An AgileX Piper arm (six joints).
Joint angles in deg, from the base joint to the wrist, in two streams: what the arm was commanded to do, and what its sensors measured. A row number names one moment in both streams.
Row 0, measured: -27.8 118.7 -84.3 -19.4 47.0 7.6
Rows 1 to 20, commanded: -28.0 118.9 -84.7 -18.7 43.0 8.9; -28.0 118.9 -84.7 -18.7 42.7 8.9; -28.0 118.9 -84.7 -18.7 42.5 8.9; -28.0 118.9 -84.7 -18.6 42.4 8.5; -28.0 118.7 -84.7 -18.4 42.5 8.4; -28.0 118.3 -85.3 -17.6 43.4 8.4; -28.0 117.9 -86.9 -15.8 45.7 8.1; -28.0 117.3 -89.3 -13.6 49.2 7.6; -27.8 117.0 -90.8 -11.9 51.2 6.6; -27.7 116.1 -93.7 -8.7 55.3 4.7; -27.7 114.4 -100.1 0.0 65.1 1.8; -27.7 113.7 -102.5 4.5 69.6 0.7; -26.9 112.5 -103.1 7.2 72.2 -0.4; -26.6 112.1 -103.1 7.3 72.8 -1.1; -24.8 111.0 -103.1 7.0 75.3 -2.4; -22.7 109.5 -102.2 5.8 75.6 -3.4; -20.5 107.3 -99.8 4.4 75.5 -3.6; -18.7 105.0 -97.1 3.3 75.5 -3.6; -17.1 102.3 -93.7 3.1 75.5 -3.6; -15.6 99.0 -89.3 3.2 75.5 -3.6
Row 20, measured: -17.2 102.8 -94.0 4.0 69.2 -3.1
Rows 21 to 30, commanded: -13.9 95.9 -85.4 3.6 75.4 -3.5; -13.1 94.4 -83.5 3.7 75.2 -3.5; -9.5 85.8 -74.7 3.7 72.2 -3.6; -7.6 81.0 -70.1 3.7 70.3 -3.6; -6.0 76.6 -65.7 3.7 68.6 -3.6; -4.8 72.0 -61.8 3.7 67.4 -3.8; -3.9 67.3 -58.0 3.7 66.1 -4.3; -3.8 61.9 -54.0 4.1 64.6 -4.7; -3.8 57.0 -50.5 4.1 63.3 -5.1; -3.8 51.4 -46.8 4.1 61.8 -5.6
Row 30, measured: -3.8 58.0 -51.1 4.1 64.0 -4.4
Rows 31 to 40, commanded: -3.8 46.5 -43.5 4.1 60.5 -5.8; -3.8 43.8 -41.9 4.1 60.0 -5.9; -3.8 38.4 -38.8 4.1 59.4 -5.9; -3.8 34.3 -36.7 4.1 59.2 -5.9; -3.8 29.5 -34.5 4.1 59.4 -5.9; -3.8 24.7 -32.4 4.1 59.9 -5.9; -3.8 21.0 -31.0 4.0 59.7 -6.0; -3.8 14.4 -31.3 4.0 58.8 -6.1; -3.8 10.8 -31.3 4.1 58.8 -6.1; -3.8 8.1 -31.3 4.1 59.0 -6.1
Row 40, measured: -3.8 11.7 -31.4 4.1 59.6 -5.5
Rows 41 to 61, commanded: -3.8 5.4 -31.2 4.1 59.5 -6.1; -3.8 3.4 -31.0 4.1 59.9 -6.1; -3.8 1.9 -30.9 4.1 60.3 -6.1; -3.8 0.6 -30.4 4.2 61.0 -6.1; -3.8 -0.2 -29.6 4.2 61.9 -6.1; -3.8 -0.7 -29.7 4.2 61.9 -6.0; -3.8 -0.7 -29.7 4.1 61.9 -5.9; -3.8 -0.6 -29.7 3.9 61.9 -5.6; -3.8 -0.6 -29.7 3.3 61.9 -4.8; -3.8 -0.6 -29.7 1.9 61.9 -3.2; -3.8 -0.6 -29.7 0.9 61.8 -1.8; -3.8 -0.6 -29.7 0.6 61.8 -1.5; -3.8 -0.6 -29.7 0.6 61.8 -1.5; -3.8 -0.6 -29.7 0.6 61.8 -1.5; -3.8 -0.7 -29.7 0.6 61.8 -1.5; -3.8 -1.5 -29.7 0.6 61.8 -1.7; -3.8 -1.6 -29.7 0.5 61.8 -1.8; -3.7 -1.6 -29.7 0.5 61.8 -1.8; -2.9 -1.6 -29.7 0.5 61.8 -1.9; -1.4 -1.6 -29.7 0.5 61.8 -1.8; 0.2 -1.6 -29.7 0.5 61.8 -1.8
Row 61, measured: -1.5 -0.4 -29.7 0.8 61.9 -1.8
